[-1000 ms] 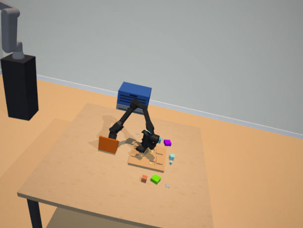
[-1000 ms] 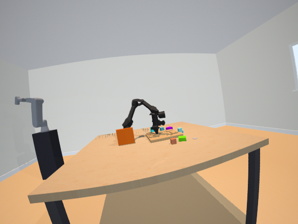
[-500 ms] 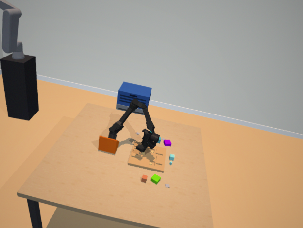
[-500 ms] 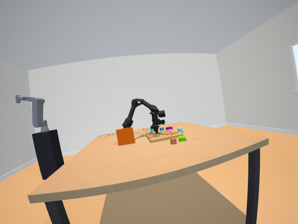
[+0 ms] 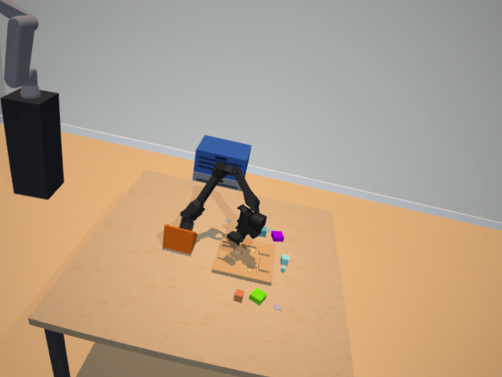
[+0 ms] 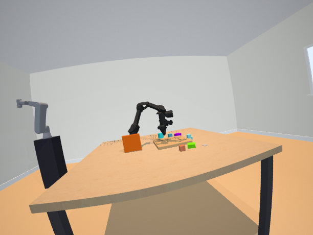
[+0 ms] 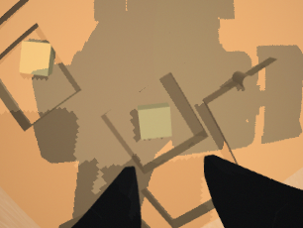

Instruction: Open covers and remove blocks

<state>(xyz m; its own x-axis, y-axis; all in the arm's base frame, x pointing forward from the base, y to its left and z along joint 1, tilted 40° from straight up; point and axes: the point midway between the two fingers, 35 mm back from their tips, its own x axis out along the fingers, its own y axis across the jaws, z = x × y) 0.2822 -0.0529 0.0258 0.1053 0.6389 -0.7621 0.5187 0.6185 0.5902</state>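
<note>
My gripper tip is now 4 cm short of the wooden puzzle board and 6 cm above it. Round my gripper tip: brown block 2 cm ahead, 30 cm to the right, 6 cm below; blue-teal cube 13 cm ahead, 22 cm to the left, 6 cm below; light cyan block 25 cm ahead, 6 cm below.
</note>
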